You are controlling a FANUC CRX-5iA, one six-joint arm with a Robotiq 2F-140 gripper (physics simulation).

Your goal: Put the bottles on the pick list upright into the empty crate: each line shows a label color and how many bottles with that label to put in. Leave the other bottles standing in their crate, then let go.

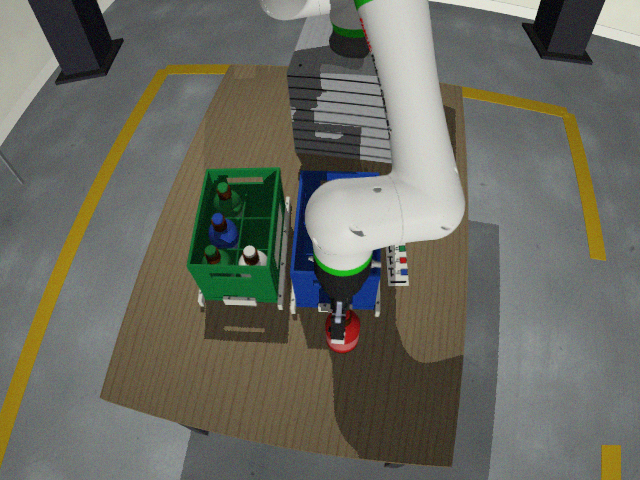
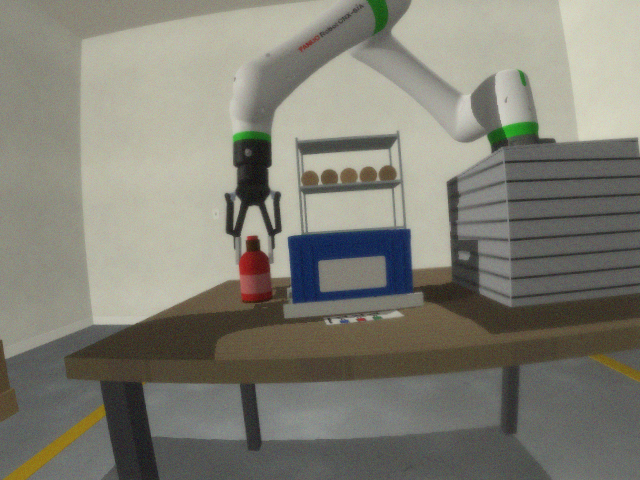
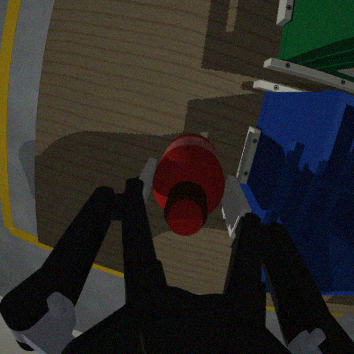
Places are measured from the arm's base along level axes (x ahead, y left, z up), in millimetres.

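Pixels of known places: gripper, fingertip midpoint: (image 2: 255,263) (image 3: 189,178); arm's base at its link origin: (image 1: 357,42).
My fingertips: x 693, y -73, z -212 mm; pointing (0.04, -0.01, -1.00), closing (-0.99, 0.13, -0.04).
Observation:
Ahead of a thing's pixels: the offset from my fingertips to its top centre. Level surfaces: height alone.
The red-labelled bottle @[dz +68, dx +1, dy +6 mm] (image 1: 352,336) (image 2: 255,284) (image 3: 189,167) is upright between the fingers, its base slightly above the table, in front of the blue crate @[dz +60, dx -224, dy +2 mm] (image 1: 305,289) (image 2: 351,249) (image 3: 305,112). My gripper (image 2: 254,258) (image 3: 189,178) is shut on its shoulders. The arm hides most of the blue crate's inside. The green crate @[dz +60, dx -246, dy -230 mm] (image 1: 237,284) (image 3: 317,25) holds a green bottle @[dz +48, dx -339, dy -272 mm] (image 1: 227,200) at the back left, a blue bottle @[dz +48, dx -247, dy -274 mm] (image 1: 223,235) at the middle left, another green bottle @[dz +48, dx -161, dy -281 mm] (image 1: 211,256) at the front left and a white bottle @[dz +48, dx -157, dy -192 mm] (image 1: 251,256) at the front right. The pick list @[dz -114, dx -220, dy +150 mm] (image 1: 398,279) (image 2: 338,319) shows green, red and blue marks; its numbers are too small to read surely.
The crates stand side by side between pale holders (image 1: 281,289) (image 2: 356,305) on the wooden table @[dz -116 mm] (image 1: 248,377) (image 2: 289,343) (image 3: 115,65). A slatted grey robot base (image 1: 336,113) (image 2: 563,222) stands behind them. A shelf unit (image 2: 348,144) is in the background.

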